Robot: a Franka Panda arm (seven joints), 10 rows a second.
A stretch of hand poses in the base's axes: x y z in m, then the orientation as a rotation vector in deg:
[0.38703, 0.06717, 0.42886, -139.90, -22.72, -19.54]
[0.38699, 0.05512, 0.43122, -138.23, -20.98, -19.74]
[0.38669, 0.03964, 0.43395, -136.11, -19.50, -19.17]
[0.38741, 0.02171, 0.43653, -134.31, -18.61, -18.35]
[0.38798, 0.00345, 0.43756, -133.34, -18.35, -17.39]
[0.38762, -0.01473, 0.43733, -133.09, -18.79, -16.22]
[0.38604, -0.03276, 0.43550, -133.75, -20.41, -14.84]
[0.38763, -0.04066, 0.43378, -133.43, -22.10, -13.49]
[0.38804, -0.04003, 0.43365, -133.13, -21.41, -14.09]
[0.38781, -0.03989, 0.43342, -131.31, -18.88, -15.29]
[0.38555, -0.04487, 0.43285, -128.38, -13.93, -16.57]
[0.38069, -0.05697, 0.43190, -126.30, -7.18, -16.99]
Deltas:
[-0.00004, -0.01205, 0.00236, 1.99, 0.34, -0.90]
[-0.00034, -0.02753, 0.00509, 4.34, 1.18, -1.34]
[0.00038, -0.04546, 0.00767, 6.25, 2.06, -1.38]
[0.00095, -0.06372, 0.00870, 7.23, 2.86, -1.11]
[0.00059, -0.08190, 0.00847, 7.35, 3.62, -0.44]
[-0.00099, -0.09993, 0.00664, 6.33, 4.19, 0.93]
[0.00060, -0.10783, 0.00492, 6.22, 4.74, 2.55]
[0.00101, -0.10720, 0.00479, 6.68, 4.49, 1.97]
[0.00078, -0.10706, 0.00456, 9.03, 4.33, 0.25]
[-0.00148, -0.11204, 0.00399, 12.88, 4.77, -3.07]
[-0.00634, -0.12414, 0.00304, 16.05, 6.30, -7.78]

